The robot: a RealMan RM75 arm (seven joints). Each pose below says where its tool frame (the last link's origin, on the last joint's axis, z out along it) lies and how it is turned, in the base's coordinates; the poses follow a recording.
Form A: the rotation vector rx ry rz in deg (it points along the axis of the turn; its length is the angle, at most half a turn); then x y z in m.
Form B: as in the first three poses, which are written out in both.
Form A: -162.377 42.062 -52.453 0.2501 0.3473 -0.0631
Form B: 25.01 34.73 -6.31 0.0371 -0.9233 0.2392 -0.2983
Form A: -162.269 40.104 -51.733 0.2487 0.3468 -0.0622
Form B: 24.87 34.68 -6.22 0.0438 -0.9265 0.2290 -0.2954
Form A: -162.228 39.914 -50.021 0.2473 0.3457 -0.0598
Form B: 24.73 34.57 -5.98 0.0489 -0.9291 0.2286 -0.2865
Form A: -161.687 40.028 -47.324 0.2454 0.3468 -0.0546
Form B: 24.54 34.68 -5.46 0.0597 -0.9321 0.2307 -0.2728
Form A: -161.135 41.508 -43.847 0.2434 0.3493 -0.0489
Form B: 24.34 34.93 -4.89 0.0691 -0.9342 0.2406 -0.2542
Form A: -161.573 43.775 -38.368 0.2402 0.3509 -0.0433
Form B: 24.02 35.09 -4.33 0.0720 -0.9384 0.2542 -0.2228
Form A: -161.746 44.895 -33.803 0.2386 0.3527 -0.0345
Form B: 23.86 35.27 -3.45 0.0765 -0.9418 0.2614 -0.1968
